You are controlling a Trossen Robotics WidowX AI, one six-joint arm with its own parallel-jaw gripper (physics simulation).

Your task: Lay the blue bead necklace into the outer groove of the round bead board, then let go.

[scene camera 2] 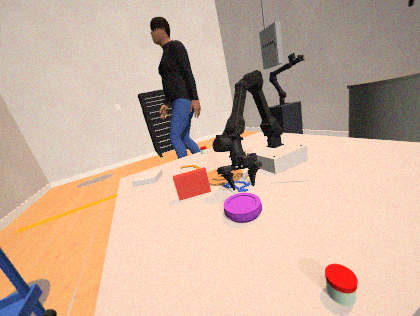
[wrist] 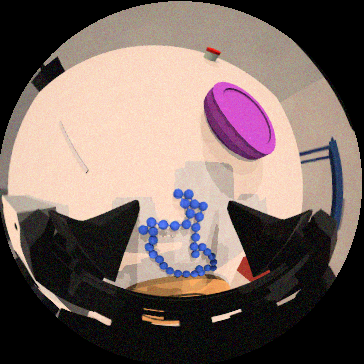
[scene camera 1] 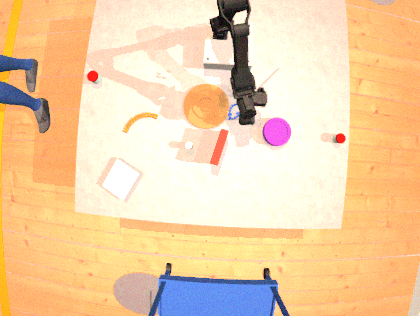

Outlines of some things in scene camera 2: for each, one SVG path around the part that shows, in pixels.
My gripper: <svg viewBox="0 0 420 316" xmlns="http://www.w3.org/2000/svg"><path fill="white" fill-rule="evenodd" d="M256 153L246 155L243 149L230 152L229 158L231 158L232 165L219 167L217 169L218 175L222 174L221 176L235 190L233 173L231 171L248 168L247 172L251 184L255 186L256 173L260 169L258 167L262 167L261 161L257 161Z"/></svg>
A purple disc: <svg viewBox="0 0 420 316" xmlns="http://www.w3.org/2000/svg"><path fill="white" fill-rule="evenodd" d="M225 200L224 213L226 217L237 223L251 222L262 212L260 198L252 193L234 194Z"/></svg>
A red block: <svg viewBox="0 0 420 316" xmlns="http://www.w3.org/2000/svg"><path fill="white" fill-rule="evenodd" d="M205 167L173 176L179 200L211 192Z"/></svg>
